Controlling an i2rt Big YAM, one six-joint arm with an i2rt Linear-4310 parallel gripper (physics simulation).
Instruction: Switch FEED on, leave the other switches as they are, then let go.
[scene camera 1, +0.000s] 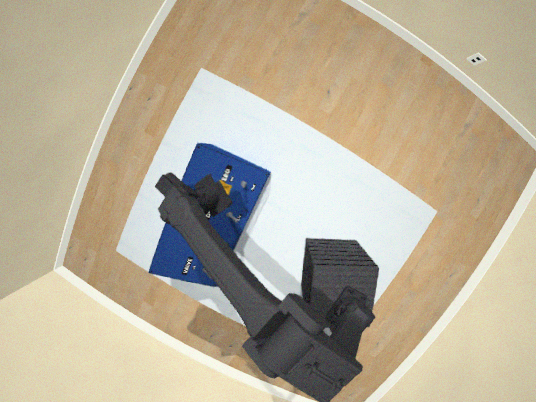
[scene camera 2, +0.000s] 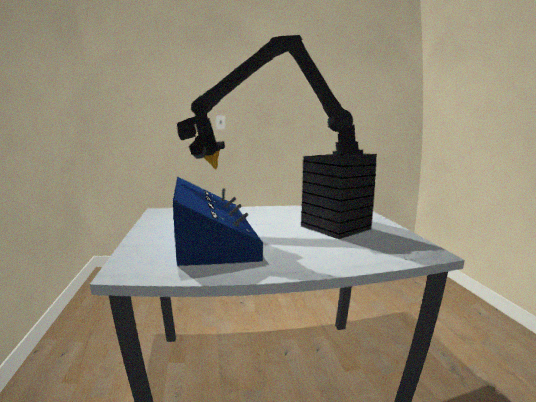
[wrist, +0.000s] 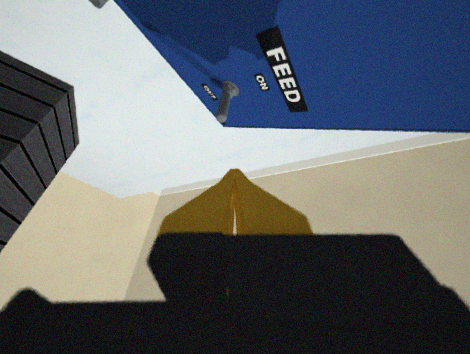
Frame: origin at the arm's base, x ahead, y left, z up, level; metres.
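Seen in the pictures: gripper, fingertip midpoint: (scene camera 1: 230, 187) (scene camera 2: 216, 168) (wrist: 234, 176); arm's base, origin of the base link: (scene camera 1: 346, 306) (scene camera 2: 347, 154).
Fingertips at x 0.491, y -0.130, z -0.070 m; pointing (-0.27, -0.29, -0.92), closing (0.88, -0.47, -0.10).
Offsets run from my fingertips to a thing's top centre. Level surfaces: height alone.
A blue sloped switch panel (scene camera 1: 172, 250) (scene camera 2: 215, 240) (wrist: 360, 60) stands on the table. Its FEED label {0.091 m down, 0.040 m ahead, 0.002 m right} (scene camera 1: 226, 172) (wrist: 283, 72) is at one end. The grey FEED lever {0.081 m down, 0.029 m back, 0.008 m right} (scene camera 1: 244, 184) (scene camera 2: 223, 194) (wrist: 226, 102) stands more upright in the second scene view than the other levers {0.093 m down, 0.061 m back, 0.231 m left} (scene camera 2: 235, 209), tilted up the slope towards the ON side. The others lean down the slope. The VALVE label {0.091 m down, 0.011 m ahead, 0.357 m left} (scene camera 1: 187, 266) is at the opposite end. My gripper (scene camera 1: 229, 188) (scene camera 2: 216, 167) (wrist: 234, 176) is shut and empty, its yellow fingertips above the panel, apart from the FEED lever. My arm hides part of the panel in the first scene view.
A black ribbed pedestal (scene camera 1: 340, 270) (scene camera 2: 337, 195) (wrist: 35, 125) carries the arm's base on the white table {0.224 m down} (scene camera 1: 320, 165) (scene camera 2: 150, 240). The arm arches high from it to the panel. The panel stands near one table edge.
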